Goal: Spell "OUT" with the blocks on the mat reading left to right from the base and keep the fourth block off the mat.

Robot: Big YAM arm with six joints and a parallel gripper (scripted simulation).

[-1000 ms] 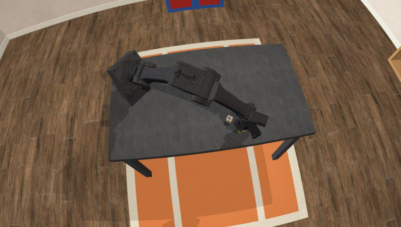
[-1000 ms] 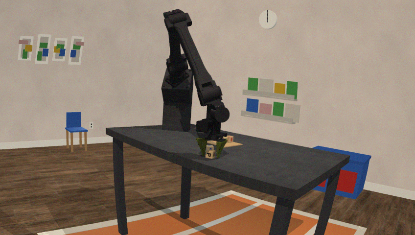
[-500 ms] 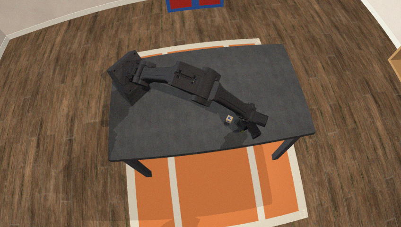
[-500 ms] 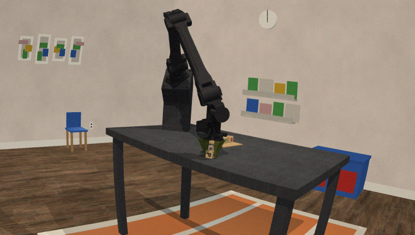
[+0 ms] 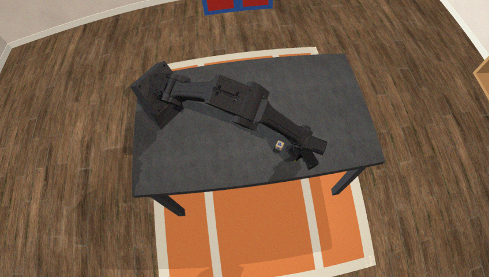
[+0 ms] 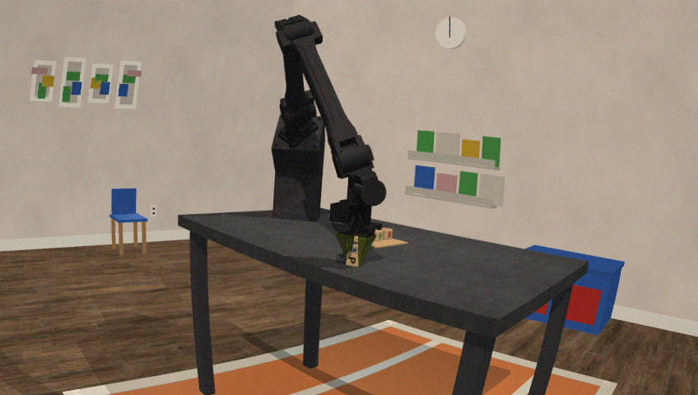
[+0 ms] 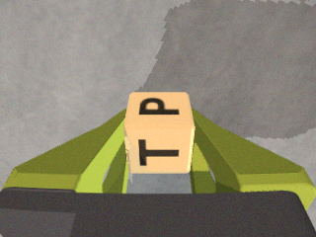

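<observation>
My gripper is now right at the T block. From my hand the other things lie so: green-lettered block 90 mm behind, 310 mm to the left, 10 mm above; P block 50 mm behind, 80 mm to the left; tan mat 90 mm behind, 310 mm to the left, 10 mm below.
</observation>
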